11 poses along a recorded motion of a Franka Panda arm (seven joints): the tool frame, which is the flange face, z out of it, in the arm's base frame.
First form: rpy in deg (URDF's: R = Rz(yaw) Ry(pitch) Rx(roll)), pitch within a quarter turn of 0, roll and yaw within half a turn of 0; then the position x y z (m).
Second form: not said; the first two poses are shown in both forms.
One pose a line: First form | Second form
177.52 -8.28 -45.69 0.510 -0.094 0.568 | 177.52 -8.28 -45.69 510 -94 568
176.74 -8.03 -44.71 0.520 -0.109 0.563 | 176.74 -8.03 -44.71 520 -109 563
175.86 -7.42 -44.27 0.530 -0.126 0.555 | 175.86 -7.42 -44.27 530 -126 555
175.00 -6.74 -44.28 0.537 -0.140 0.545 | 175.00 -6.74 -44.28 537 -140 545
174.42 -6.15 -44.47 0.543 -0.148 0.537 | 174.42 -6.15 -44.47 543 -148 537
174.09 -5.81 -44.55 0.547 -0.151 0.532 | 174.09 -5.81 -44.55 547 -151 532
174.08 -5.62 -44.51 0.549 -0.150 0.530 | 174.08 -5.62 -44.51 549 -150 530
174.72 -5.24 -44.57 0.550 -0.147 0.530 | 174.72 -5.24 -44.57 550 -147 530
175.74 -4.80 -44.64 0.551 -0.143 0.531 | 175.74 -4.80 -44.64 551 -143 531
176.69 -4.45 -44.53 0.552 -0.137 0.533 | 176.69 -4.45 -44.53 552 -137 533
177.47 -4.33 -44.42 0.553 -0.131 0.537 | 177.47 -4.33 -44.42 553 -131 537
